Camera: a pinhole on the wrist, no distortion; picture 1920 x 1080 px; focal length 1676.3 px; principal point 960.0 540.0 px. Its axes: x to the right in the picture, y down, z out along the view. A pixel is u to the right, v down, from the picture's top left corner.
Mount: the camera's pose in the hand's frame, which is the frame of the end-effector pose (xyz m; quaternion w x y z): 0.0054 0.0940 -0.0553 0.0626 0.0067 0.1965 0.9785
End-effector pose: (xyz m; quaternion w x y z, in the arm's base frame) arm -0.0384 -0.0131 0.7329 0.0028 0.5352 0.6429 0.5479
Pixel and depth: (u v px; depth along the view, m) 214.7 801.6 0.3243
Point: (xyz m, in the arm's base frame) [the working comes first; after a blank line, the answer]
In the camera's frame: -0.1442 0.0506 0.3243

0.1576 0.2530 0.8261
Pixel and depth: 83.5 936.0 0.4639
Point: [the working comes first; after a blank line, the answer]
In the camera's frame: -0.2426 0.1096 0.4639

0.1980 0.4286 0.8120
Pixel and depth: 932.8 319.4 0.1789
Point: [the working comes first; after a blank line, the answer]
In the camera's frame: -0.0029 -0.0235 0.1789

0.1394 0.0380 0.8331
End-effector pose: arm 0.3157 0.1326 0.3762 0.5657 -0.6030 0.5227 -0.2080
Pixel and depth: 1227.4 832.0 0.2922
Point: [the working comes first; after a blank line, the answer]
In the camera's frame: 0.0466 0.0509 0.2922

0.4337 0.3030 0.1758
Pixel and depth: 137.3 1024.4 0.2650
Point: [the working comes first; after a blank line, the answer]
In the camera's frame: -0.1301 0.0766 0.2650

0.5076 0.1383 0.1716
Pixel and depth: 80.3 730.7 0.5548
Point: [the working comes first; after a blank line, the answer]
In the camera's frame: -0.2912 0.0631 0.5548

0.7524 0.1310 -0.0523
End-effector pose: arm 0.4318 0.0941 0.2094 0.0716 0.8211 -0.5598 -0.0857
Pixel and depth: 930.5 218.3 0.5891
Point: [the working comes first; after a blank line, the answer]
In the camera's frame: -0.0104 -0.1131 0.5891

-0.0309 -0.1167 -0.1373
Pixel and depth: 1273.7 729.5 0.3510
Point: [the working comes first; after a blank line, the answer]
In the camera's frame: 0.0657 0.0397 0.3510

0.1689 0.0629 -0.0207
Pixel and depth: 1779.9 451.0 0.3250
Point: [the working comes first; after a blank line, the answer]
In the camera's frame: 0.1590 -0.0173 0.3250

0.0995 0.1252 0.0419
